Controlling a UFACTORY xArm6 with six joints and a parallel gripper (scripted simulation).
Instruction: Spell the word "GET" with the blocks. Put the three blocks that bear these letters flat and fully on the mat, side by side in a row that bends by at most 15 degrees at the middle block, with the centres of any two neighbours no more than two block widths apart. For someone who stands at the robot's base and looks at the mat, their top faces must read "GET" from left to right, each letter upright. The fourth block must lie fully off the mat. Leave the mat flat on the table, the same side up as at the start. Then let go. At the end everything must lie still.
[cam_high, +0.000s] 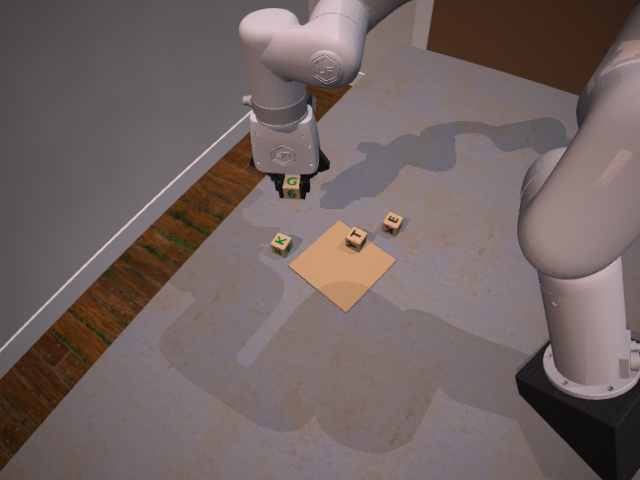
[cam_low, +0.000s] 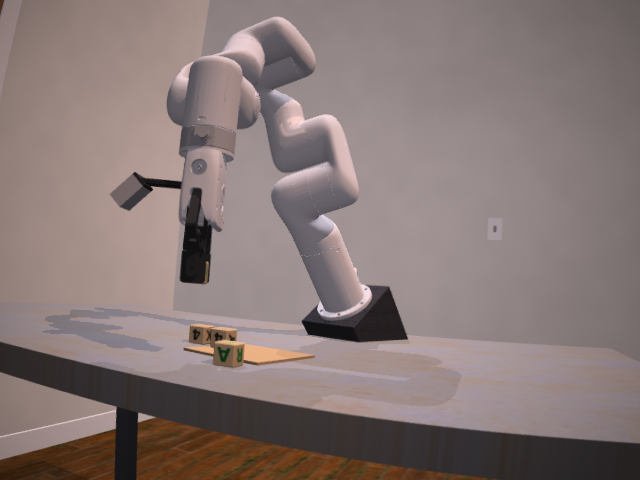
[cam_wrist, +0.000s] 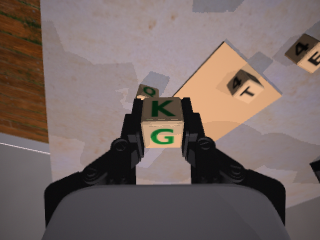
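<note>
My gripper is now 120 mm above the tan mat, 110 mm past it and 40 mm to the right of it. Also, from my hand: G block: 10 mm below; then E block: 170 mm behind, 110 mm below, 70 mm to the right; then T block: 120 mm behind, 100 mm below.
</note>
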